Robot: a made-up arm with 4 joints.
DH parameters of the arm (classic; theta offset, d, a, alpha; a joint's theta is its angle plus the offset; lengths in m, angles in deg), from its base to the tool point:
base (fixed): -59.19 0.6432 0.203 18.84
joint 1: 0 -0.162 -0.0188 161.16
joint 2: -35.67 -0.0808 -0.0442 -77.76
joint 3: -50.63 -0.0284 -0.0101 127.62
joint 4: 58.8 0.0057 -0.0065 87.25
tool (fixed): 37.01 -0.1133 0 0
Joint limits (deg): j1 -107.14..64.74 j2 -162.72..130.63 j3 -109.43..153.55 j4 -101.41..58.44
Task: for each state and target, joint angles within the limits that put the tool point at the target. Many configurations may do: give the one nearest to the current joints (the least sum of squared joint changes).
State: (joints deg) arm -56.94 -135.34 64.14 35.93
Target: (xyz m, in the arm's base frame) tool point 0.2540 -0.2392 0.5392
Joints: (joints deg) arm 0.72 -159.88 52.83 5.10
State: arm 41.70 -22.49 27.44 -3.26
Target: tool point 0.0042 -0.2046 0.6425
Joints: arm 36.89 -25.82 2.08 17.09
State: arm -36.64 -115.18 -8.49 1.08
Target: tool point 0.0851 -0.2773 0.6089
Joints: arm -41.39 -108.45 -3.96 -3.20
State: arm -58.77 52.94 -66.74 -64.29
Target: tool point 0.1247 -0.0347 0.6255
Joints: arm -37.20 50.23 -60.92 -58.08
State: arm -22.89 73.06 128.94 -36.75
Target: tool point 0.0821 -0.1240 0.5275
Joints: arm 1.50 97.69 134.13 -55.61
